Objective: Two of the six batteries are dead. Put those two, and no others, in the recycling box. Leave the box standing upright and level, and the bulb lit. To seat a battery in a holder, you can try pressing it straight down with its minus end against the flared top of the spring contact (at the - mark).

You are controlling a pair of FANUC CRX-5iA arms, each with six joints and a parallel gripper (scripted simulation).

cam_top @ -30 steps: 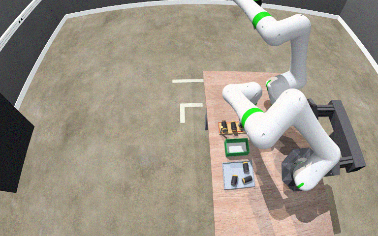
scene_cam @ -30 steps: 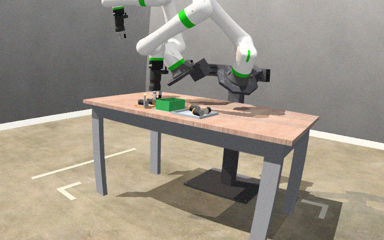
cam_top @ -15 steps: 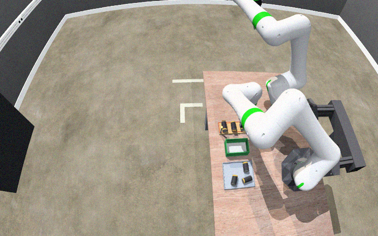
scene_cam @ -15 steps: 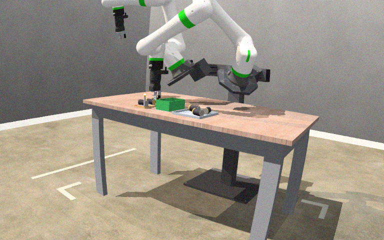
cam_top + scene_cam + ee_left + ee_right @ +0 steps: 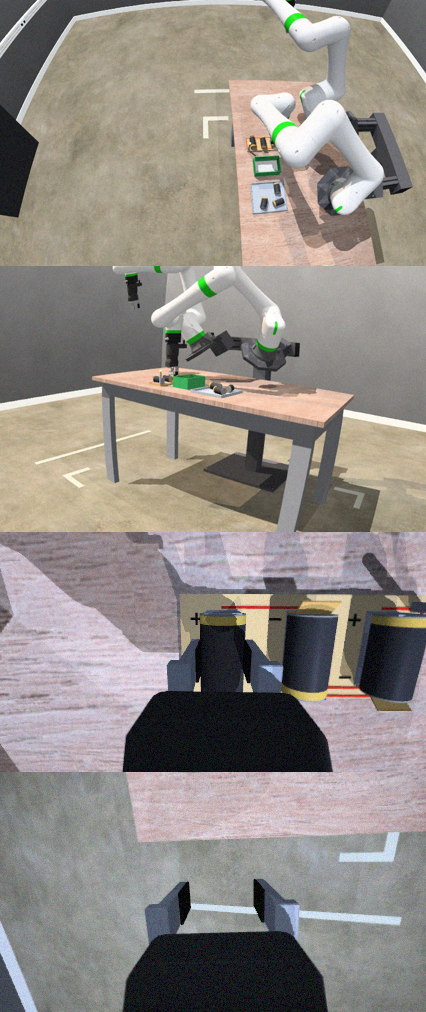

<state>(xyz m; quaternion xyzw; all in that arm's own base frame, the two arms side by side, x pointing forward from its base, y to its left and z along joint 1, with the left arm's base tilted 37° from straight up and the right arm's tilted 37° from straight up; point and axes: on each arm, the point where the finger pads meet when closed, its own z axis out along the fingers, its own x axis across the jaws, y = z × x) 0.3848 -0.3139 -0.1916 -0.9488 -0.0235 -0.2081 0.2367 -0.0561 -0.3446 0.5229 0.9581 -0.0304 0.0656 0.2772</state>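
Note:
My left gripper is now 10 cm short of the grey tray, 33 cm to the right of it and 4 cm above it. The rest, counted from my left hand: green recycling box: 8 cm ahead, 15 cm to the left, 3 cm below.

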